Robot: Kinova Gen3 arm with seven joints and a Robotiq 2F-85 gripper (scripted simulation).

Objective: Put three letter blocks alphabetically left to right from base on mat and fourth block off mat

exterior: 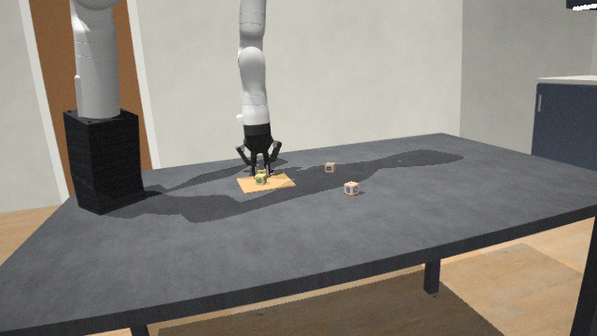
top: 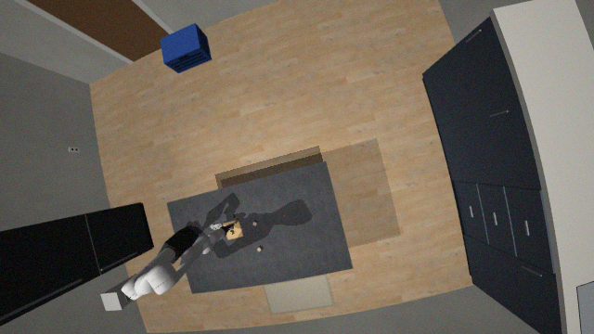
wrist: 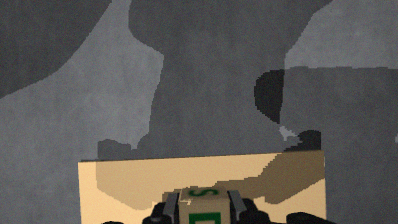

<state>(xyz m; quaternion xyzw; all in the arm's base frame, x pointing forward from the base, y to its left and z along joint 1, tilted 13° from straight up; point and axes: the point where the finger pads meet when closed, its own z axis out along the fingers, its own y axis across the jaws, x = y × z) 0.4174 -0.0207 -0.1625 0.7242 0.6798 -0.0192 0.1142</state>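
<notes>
The green-marked block is 10 mm below my hand. Also, from my hand: mat (40 mm to the right, 20 mm below).
</notes>
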